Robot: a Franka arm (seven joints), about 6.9 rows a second.
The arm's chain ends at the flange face. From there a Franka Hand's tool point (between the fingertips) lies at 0.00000 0.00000 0.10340 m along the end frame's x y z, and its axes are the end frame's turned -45 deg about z.
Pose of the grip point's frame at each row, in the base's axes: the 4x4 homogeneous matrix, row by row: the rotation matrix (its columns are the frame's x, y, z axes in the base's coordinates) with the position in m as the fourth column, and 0 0 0 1 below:
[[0.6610 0.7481 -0.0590 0.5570], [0.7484 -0.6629 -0.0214 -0.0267], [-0.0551 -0.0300 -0.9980 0.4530], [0 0 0 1]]
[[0.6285 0.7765 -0.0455 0.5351], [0.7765 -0.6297 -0.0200 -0.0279], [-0.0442 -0.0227 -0.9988 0.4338], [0 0 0 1]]
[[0.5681 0.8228 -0.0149 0.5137], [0.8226 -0.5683 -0.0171 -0.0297], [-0.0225 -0.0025 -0.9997 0.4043], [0 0 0 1]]
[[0.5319 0.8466 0.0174 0.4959], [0.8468 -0.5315 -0.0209 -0.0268], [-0.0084 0.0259 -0.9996 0.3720], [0 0 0 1]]
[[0.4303 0.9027 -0.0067 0.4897], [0.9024 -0.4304 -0.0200 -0.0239], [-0.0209 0.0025 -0.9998 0.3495], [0 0 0 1]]
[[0.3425 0.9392 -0.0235 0.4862], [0.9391 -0.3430 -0.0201 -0.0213], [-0.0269 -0.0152 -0.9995 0.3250], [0 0 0 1]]
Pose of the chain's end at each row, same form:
[[0.9964 0.0616 -0.0590 0.5631], [0.0605 -0.9979 -0.0214 -0.0245], [-0.0602 0.0177 -0.9980 0.5562], [0 0 0 1]]
[[0.9935 0.1047 -0.0455 0.5398], [0.1038 -0.9943 -0.0200 -0.0258], [-0.0473 0.0152 -0.9988 0.5371], [0 0 0 1]]
[[0.9835 0.1801 -0.0149 0.5152], [0.1798 -0.9835 -0.0171 -0.0279], [-0.0177 0.0141 -0.9997 0.5077], [0 0 0 1]]
[[0.9747 0.2225 0.0174 0.4941], [0.2230 -0.9746 -0.0209 -0.0246], [0.0124 0.0243 -0.9996 0.4754], [0 0 0 1]]
[[0.9426 0.3340 -0.0067 0.4904], [0.3338 -0.9424 -0.0200 -0.0218], [-0.0130 0.0165 -0.9998 0.4529], [0 0 0 1]]
[[0.9063 0.4219 -0.0235 0.4886], [0.4215 -0.9066 -0.0201 -0.0192], [-0.0298 0.0083 -0.9995 0.4283], [0 0 0 1]]

